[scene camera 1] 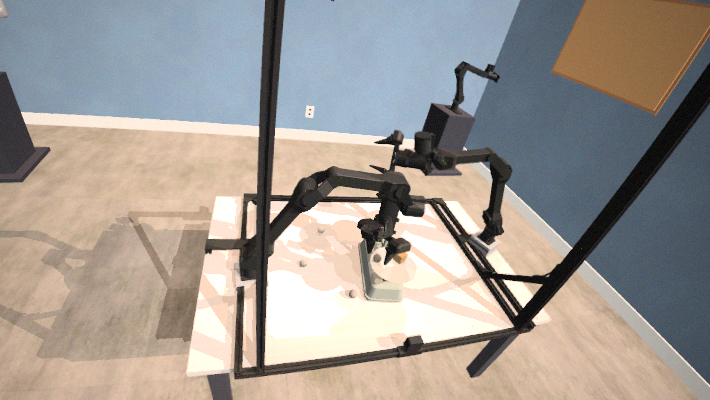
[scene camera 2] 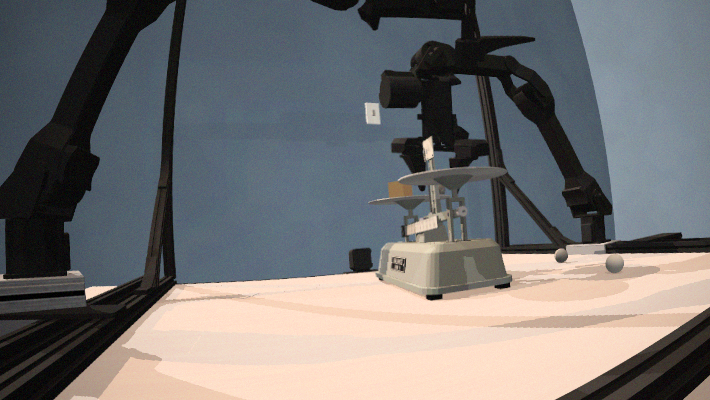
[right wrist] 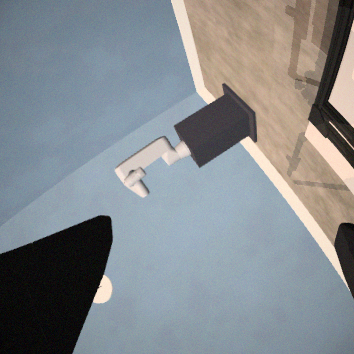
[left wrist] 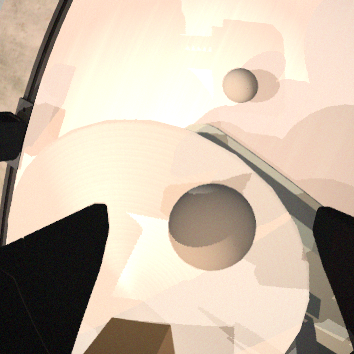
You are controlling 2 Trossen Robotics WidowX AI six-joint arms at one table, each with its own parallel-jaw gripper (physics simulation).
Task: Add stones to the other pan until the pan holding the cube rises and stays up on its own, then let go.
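Frame: origin at the left arm's base, x ahead, y down, z left, level; metres.
Where they show: left gripper, fingertip midpoint: point(scene camera 1: 376, 259) point(left wrist: 215, 218); right gripper, fingertip midpoint: point(scene camera 1: 371, 154) point(scene camera 2: 537, 5) point(right wrist: 230, 233); left arm's base at its link origin: point(scene camera 1: 250, 272) point(scene camera 2: 593, 242); right arm's base at its link origin: point(scene camera 1: 486, 238) point(scene camera 2: 37, 275).
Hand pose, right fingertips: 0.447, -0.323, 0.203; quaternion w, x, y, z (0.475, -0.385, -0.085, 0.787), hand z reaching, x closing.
Note:
Each offset is from my right fingertips to the centre of the thing, as dx, dy, dz. "*": to the spot under its first point.
An orange-brown cube {+0.000, +0.185, -0.341} point(scene camera 1: 401, 258) point(scene camera 2: 400, 189) point(left wrist: 135, 337) sits on one pan {-0.027, +0.201, -0.354} point(scene camera 1: 407, 276) point(scene camera 2: 379, 202) point(left wrist: 100, 165) of a grey-green balance {+0.000, +0.228, -0.263} point(scene camera 1: 385, 292) point(scene camera 2: 445, 265). That pan is low. The other pan {* +0.018, +0.190, -0.143} point(scene camera 2: 472, 174) stands higher. A grey stone {-0.078, +0.187, -0.332} point(scene camera 1: 377, 258) point(scene camera 2: 441, 190) point(left wrist: 212, 227) appears to rest on the cube's pan. My left gripper point(scene camera 1: 380, 255) point(left wrist: 215, 218) is open around this stone, with a gap on both sides; in scene camera 2 the near pan partly hides its fingers. My right gripper point(scene camera 1: 373, 154) point(right wrist: 230, 233) is open and empty, high above the table's far side.
Loose stones {-0.154, +0.331, -0.025} point(scene camera 1: 321, 230) {-0.266, +0.331, -0.188} point(scene camera 1: 303, 263) {-0.136, +0.331, -0.348} point(scene camera 1: 352, 294) lie on the table left of the balance; two stones point(scene camera 2: 561, 255) point(scene camera 2: 614, 263) show at the right in scene camera 2. A black frame surrounds the work area, with a small black block {* -0.044, +0.293, -0.578} point(scene camera 1: 413, 344) point(scene camera 2: 360, 259) at its edge.

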